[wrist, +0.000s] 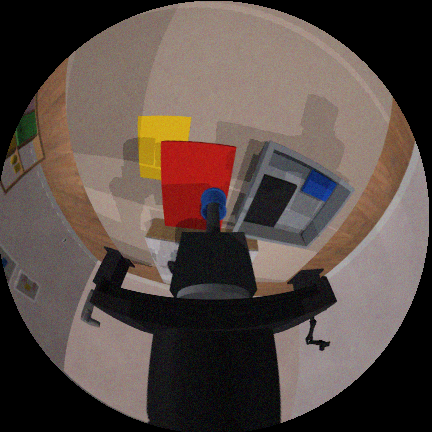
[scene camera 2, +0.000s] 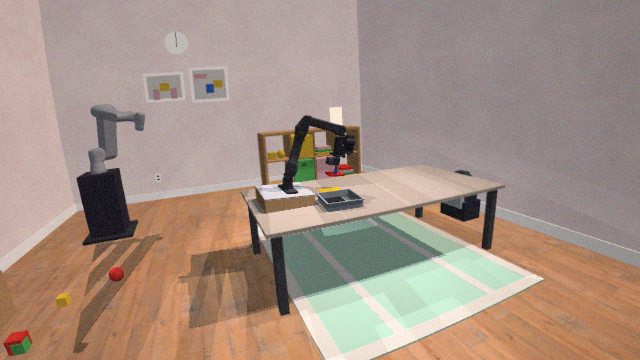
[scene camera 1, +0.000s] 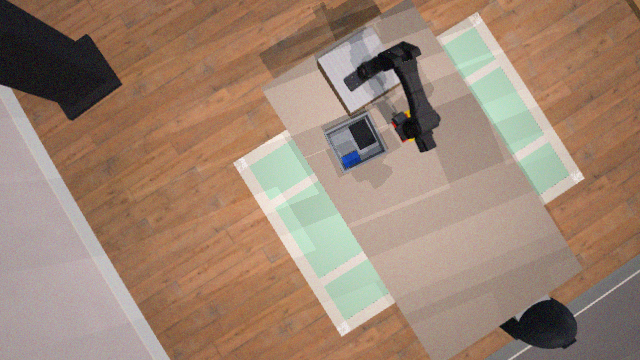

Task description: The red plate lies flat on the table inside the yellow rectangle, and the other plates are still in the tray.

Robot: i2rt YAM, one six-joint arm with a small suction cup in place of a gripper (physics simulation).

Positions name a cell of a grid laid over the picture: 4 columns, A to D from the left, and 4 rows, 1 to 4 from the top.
A grey tray shows in the wrist view (C3), in scene camera 2 (C3) and in scene camera 1 (C2).
